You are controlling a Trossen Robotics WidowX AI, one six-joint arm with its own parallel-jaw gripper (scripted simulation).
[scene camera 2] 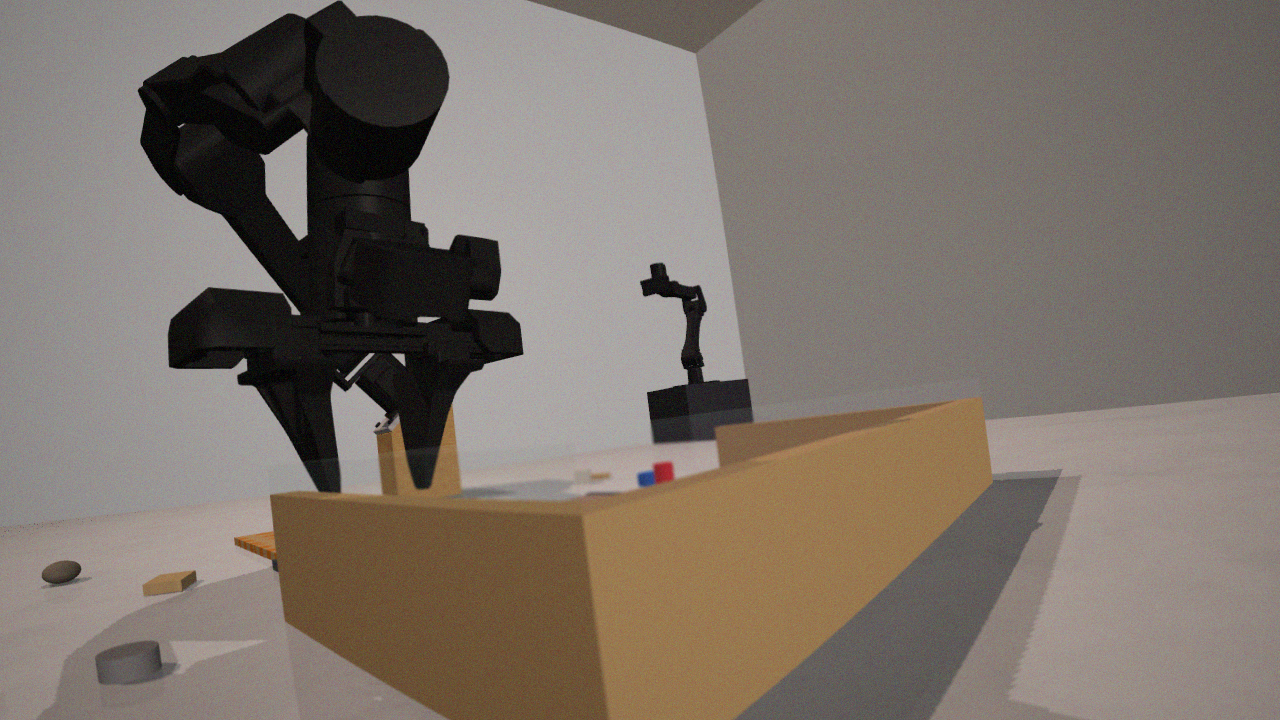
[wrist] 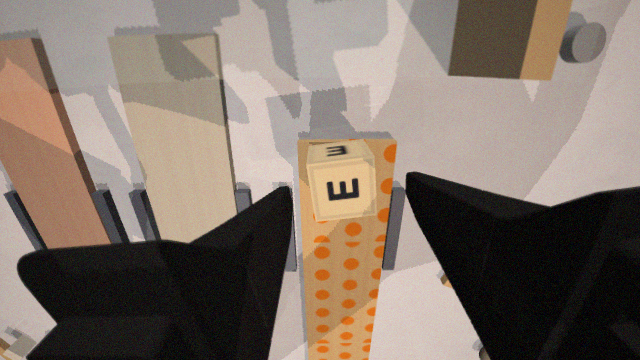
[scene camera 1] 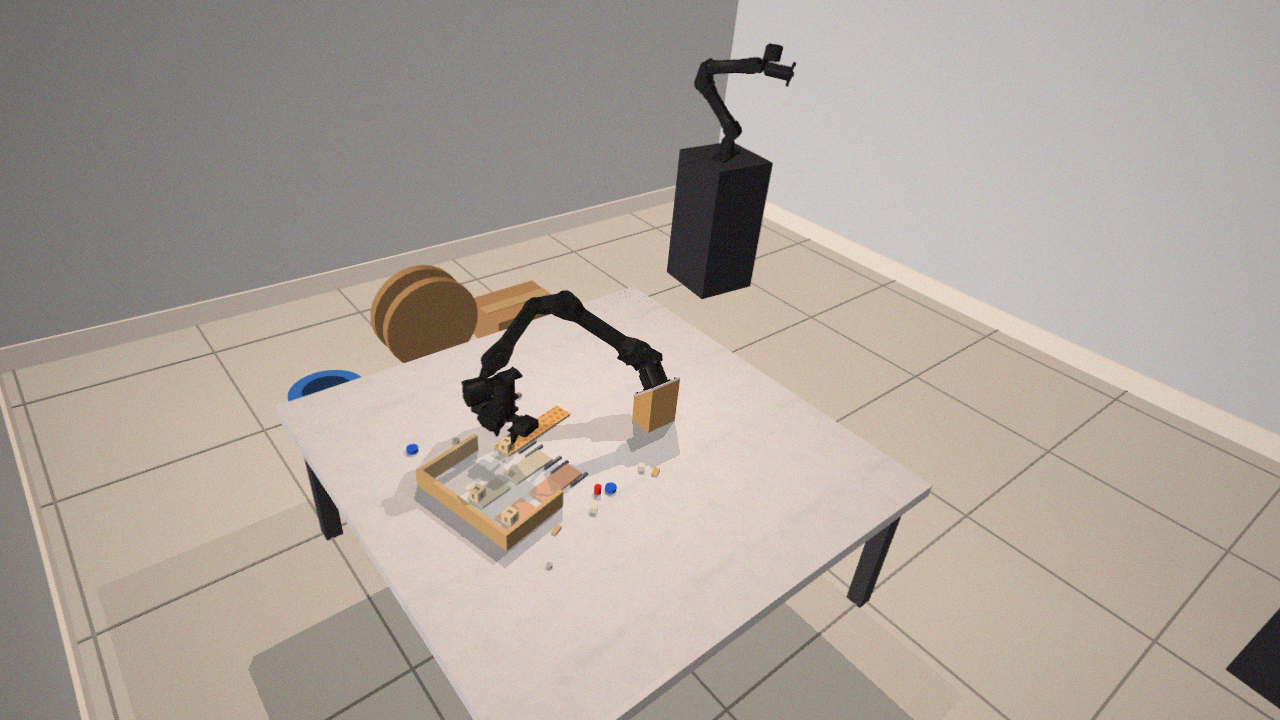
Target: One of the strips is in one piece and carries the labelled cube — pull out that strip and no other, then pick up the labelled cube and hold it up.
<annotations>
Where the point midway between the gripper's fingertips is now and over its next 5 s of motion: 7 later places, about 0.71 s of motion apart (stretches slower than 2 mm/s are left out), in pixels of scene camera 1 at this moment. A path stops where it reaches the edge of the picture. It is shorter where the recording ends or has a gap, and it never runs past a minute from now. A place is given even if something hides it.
My gripper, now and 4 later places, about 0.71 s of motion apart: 505,439; 506,447; 518,436; 540,427; 556,417
</annotations>
